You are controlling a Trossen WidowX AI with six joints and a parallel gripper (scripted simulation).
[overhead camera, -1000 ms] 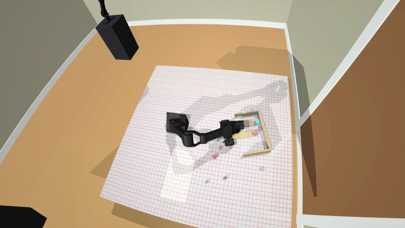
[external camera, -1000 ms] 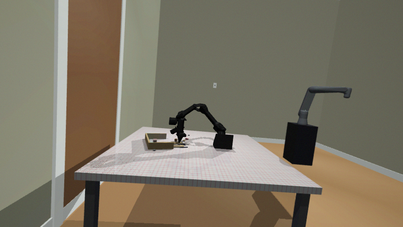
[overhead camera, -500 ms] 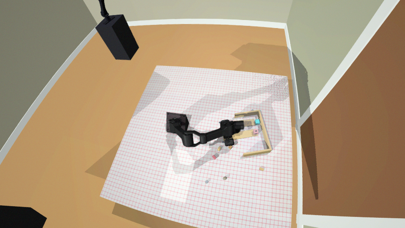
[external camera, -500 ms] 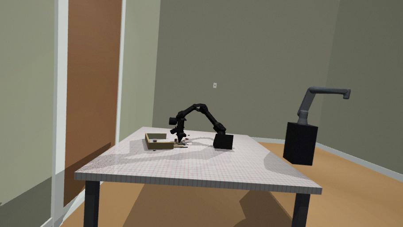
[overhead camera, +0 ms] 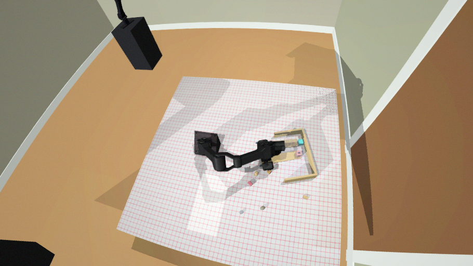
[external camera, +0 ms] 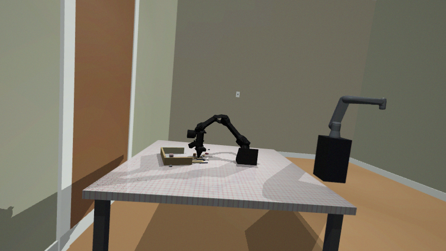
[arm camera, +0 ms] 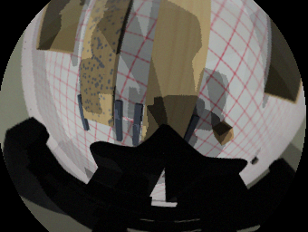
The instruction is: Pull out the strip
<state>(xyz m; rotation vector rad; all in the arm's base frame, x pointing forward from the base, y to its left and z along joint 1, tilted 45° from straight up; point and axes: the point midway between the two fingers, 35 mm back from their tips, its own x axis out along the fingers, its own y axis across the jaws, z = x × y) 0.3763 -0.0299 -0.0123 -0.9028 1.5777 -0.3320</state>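
Now: gripper tip 90 mm short of the tan strip and 40 mm to the right of it. Also, from my gripper tip: pink labelled cube 200 mm ahead, 70 mm to the left, 20 mm above.
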